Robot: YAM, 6 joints.
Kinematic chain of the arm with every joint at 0, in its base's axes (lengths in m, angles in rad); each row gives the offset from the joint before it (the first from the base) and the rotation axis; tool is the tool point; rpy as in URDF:
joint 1: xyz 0 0 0.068 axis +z
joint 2: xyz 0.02 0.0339 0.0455 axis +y
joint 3: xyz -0.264 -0.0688 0 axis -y
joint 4: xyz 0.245 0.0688 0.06 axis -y
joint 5: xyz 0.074 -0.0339 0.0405 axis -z
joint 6: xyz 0.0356 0 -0.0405 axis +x
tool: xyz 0 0 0 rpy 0 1.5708 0
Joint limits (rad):
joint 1: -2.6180..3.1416
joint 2: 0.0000..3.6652
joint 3: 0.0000..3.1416
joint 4: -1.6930..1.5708
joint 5: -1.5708..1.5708
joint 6: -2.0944..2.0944
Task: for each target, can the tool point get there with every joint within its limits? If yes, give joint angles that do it. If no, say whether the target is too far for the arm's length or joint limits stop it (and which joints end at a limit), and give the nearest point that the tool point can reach.
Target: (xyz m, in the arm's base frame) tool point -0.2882 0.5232 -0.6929
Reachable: no: too far | nearest point -0.2001 0.3633 -0.3399 | short by 0.397 m
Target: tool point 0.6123 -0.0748 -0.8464
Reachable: no: too far | nearest point 0.3928 -0.0480 -0.3491 | short by 0.544 m
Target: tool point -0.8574 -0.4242 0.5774
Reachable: no: too far | nearest point -0.5049 -0.2860 0.3916 | short by 0.422 m
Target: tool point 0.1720 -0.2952 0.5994
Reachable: yes | joints 2.1182 0.6854 2.5906 -0.1491 -0.1914 -1.5154
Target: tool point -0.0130 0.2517 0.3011
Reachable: yes | joints 1.6476 1.1553 0.9640 -0.4614 0.1782 1.1658
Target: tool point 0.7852 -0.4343 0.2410
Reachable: no: too far | nearest point 0.5595 -0.3094 0.2035 | short by 0.261 m
